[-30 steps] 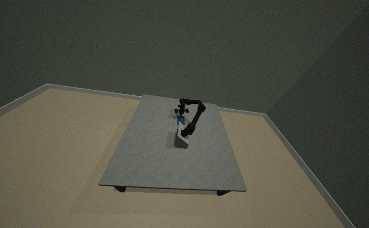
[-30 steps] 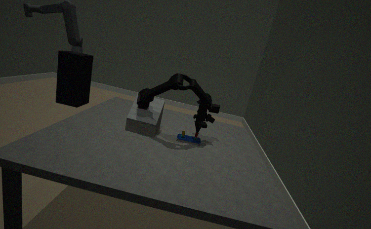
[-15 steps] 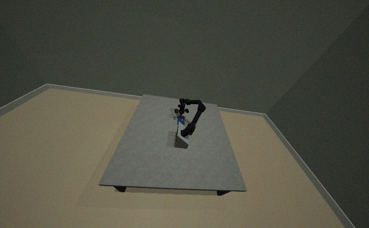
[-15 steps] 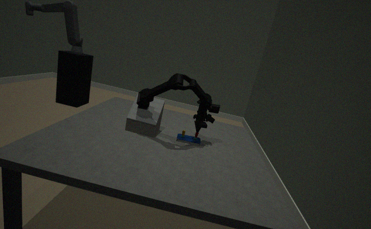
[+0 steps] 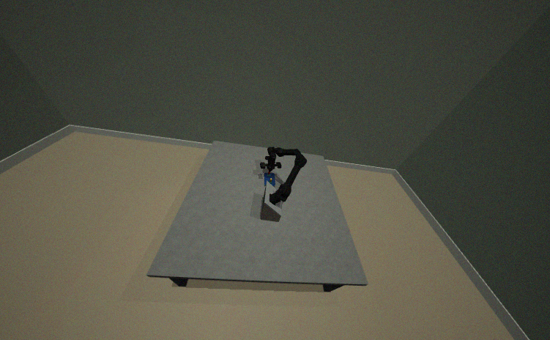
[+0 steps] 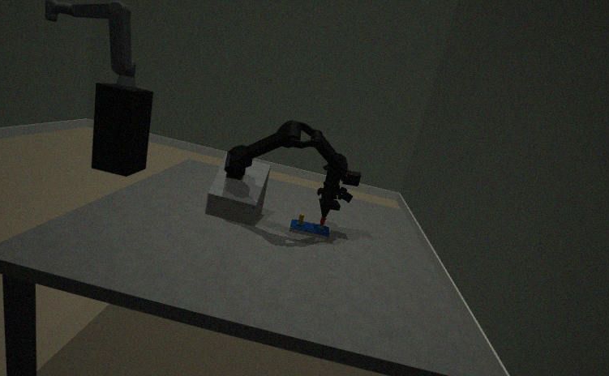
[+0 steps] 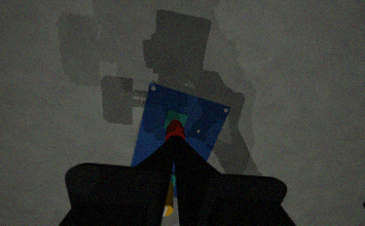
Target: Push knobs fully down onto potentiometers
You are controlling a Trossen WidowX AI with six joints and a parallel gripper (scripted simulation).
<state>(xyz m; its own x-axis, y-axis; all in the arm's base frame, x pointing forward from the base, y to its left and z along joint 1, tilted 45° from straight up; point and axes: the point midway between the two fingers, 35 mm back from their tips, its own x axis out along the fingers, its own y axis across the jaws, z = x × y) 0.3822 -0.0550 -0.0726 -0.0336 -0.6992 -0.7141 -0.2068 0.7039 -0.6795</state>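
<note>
The red knob lies 1 cm below my gripper tip. From my gripper tip the other things lie so: yellow knob (9 cm behind, 2 cm to the right, 1 cm below).
</note>
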